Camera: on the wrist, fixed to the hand. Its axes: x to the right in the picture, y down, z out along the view.
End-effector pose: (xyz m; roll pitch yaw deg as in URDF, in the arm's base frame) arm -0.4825 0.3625 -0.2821 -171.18 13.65 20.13
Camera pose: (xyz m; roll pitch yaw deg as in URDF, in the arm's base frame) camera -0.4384 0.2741 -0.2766 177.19 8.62 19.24
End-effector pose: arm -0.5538 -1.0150 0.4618 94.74 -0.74 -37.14
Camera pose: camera -0.5383 -1.0080 0.5593 83.20 -1.26 -32.06
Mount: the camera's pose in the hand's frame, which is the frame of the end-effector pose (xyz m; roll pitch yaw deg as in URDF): 0.0094 0.0958 -0.0229 -11.45 5.10 0.10
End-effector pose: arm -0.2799 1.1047 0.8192 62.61 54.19 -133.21
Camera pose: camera -0.2781 1.0125 0.8552 57.92 56.18 -124.97
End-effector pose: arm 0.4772 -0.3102 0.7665 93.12 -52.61 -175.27
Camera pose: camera 0.5497 -0.3219 0.8328 74.97 -52.69 -166.86
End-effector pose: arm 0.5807 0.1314 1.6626 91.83 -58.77 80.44
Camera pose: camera 0.5483 0.0581 1.7207 71.97 -58.66 90.27
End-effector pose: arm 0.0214 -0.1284 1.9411 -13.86 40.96 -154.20
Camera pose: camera 0.0798 -0.1974 1.9008 -26.43 45.92 -155.82
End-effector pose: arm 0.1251 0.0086 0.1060 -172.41 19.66 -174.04
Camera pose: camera 0.1028 0.1048 0.1123 175.90 14.62 -174.84
